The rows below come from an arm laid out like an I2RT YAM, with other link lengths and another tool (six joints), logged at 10 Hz.
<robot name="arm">
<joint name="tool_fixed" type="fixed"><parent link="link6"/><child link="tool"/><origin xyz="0.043 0.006 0.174" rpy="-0.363 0 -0.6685"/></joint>
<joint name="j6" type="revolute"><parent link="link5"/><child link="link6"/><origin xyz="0.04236 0 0.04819" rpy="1.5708 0 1.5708"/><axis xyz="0 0 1"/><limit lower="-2.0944" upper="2.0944"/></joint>
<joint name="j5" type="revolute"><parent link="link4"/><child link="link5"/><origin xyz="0.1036 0.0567 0.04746" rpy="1.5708 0 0"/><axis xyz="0 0 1"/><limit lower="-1.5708" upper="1.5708"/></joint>
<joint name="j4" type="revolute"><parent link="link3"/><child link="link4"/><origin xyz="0.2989 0.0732 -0.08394" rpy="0 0 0"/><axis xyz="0 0 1"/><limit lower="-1.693" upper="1.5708"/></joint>
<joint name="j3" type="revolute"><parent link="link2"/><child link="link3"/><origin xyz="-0.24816 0 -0.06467" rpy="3.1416 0 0"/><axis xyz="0 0 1"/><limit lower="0" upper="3.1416"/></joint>
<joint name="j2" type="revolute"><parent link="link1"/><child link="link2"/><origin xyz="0.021 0.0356 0.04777" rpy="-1.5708 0 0"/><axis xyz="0 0 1"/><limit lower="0" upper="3.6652"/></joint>
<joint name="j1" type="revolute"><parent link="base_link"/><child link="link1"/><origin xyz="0 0 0.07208" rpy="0 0 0"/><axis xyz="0 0 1"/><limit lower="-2.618" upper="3.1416"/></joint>
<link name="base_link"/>
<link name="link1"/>
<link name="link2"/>
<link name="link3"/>
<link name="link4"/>
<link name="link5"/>
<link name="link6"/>
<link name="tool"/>
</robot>
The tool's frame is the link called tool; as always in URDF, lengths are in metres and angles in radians.
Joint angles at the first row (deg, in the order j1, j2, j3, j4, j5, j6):
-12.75 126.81 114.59 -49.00 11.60 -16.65
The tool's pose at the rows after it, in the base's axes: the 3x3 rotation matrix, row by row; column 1 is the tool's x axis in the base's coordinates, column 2 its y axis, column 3 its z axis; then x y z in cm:
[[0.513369 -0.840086 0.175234], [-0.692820 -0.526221 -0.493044], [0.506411 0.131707 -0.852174]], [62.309 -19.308 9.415]
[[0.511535 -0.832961 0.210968], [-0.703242 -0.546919 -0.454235], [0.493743 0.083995 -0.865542]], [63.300 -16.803 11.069]
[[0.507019 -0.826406 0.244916], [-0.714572 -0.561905 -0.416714], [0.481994 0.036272 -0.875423]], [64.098 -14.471 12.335]
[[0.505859 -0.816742 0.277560], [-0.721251 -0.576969 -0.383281], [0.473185 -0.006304 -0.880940]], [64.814 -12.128 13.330]
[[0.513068 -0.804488 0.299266], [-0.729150 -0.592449 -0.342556], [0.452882 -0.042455 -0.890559]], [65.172 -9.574 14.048]
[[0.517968 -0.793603 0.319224], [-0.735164 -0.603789 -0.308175], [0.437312 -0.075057 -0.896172]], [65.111 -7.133 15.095]
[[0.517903 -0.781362 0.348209], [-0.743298 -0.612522 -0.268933], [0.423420 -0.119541 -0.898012]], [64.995 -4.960 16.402]
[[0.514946 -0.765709 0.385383], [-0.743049 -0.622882 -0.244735], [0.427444 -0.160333 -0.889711]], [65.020 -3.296 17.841]
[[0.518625 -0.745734 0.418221], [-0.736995 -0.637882 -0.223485], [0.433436 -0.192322 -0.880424]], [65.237 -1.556 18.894]
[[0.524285 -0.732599 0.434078], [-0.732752 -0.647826 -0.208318], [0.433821 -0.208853 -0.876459]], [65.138 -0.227 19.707]
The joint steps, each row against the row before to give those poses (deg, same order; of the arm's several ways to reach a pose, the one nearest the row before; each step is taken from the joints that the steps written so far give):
2.11 0.67 5.62 -2.83 -0.99 1.56
1.74 0.31 3.56 -2.22 -1.90 1.91
1.59 -0.08 2.05 -0.95 -1.70 1.96
1.68 -0.32 1.05 -0.10 -1.34 1.70
1.74 -0.28 1.00 -0.70 -1.58 1.80
1.77 -1.26 0.00 -0.53 -1.10 1.79
1.42 -2.09 -1.15 0.49 -1.47 1.72
1.21 -2.40 -1.93 1.62 -0.76 0.90
1.34 -1.47 -1.21 1.52 -0.55 0.49
1.08 -0.87 -0.18 0.14 -0.28 0.46

